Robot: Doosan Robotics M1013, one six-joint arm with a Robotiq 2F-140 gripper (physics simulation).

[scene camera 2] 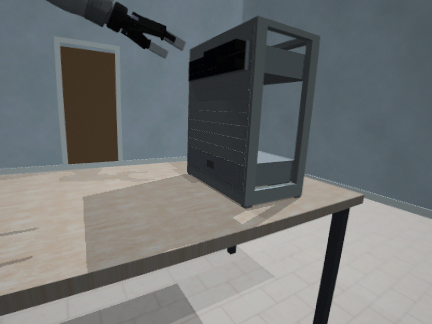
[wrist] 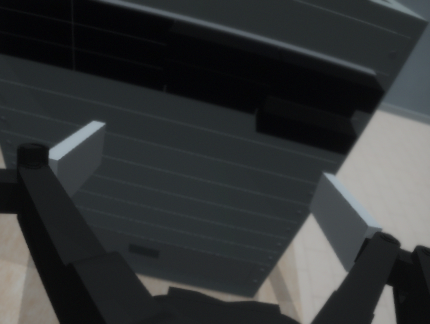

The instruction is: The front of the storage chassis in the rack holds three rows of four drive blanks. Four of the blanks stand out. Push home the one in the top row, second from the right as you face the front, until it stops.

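Frame: origin at the arm's base, x ahead, y left, z up, level; centimetres.
Seen in the pictures: gripper, fingertip midpoint: (scene camera 2: 174, 51) (wrist: 212, 168).
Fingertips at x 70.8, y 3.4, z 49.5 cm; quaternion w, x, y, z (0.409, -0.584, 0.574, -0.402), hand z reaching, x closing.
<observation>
Pixels of each thing's middle, then the offset from my fingertips to it. "spot": a spot on its surface instead. Level surfaces: height alone.
- storage chassis, surface spot: (wrist: 210, 65) spot: dx +14.0, dy +1.7, dz +0.7 cm
- dark block, surface spot: (wrist: 305, 117) spot: dx +14.9, dy -9.7, dz -2.7 cm
- wooden table, surface height: dz -51.7 cm
The storage chassis (scene camera 2: 216, 61) (wrist: 210, 65) is a near-black band across the upper front of the grey rack (scene camera 2: 254, 115) (wrist: 345, 25). Its blanks are very dark and their edges run together; the target blank cannot be told apart with certainty. Part of the face stands out toward its right side in the scene view. In the wrist view a dark block (wrist: 305, 117) stands out at the lower right of the chassis. My gripper (scene camera 2: 174, 50) (wrist: 212, 168) is open and empty, in front of the rack near chassis height, tilted downward and apart from the face. Its pale fingertips are spread wide.
Plain grey panels (scene camera 2: 217, 120) (wrist: 200, 175) fill the rack front below the chassis. The rack stands on a wooden table (scene camera 2: 140, 220) near its right end. A brown door (scene camera 2: 90, 105) is in the wall behind. The rack's side is partly open.
</observation>
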